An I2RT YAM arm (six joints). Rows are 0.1 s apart.
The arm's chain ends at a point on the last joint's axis. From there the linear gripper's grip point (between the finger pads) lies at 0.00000 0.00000 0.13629 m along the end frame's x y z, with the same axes.
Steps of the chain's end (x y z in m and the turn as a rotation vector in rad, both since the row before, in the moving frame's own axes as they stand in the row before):
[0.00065 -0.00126 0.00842 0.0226 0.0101 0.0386]
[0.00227 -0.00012 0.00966 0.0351 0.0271 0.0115]
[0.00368 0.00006 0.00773 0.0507 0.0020 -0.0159]
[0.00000 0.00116 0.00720 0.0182 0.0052 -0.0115]
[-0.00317 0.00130 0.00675 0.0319 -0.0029 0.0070]
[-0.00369 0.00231 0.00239 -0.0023 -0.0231 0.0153]
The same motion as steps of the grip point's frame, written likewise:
[0.00209 -0.00431 0.00838 0.0226 0.0101 0.0386]
[0.00599 -0.00488 0.00953 0.0351 0.0271 0.0115]
[0.00390 -0.00685 0.00755 0.0507 0.0020 -0.0159]
[0.00069 -0.00132 0.00718 0.0182 0.0052 -0.0115]
[-0.00355 -0.00305 0.00668 0.0319 -0.0029 0.0070]
[-0.00684 0.00260 0.00235 -0.0023 -0.0231 0.0153]

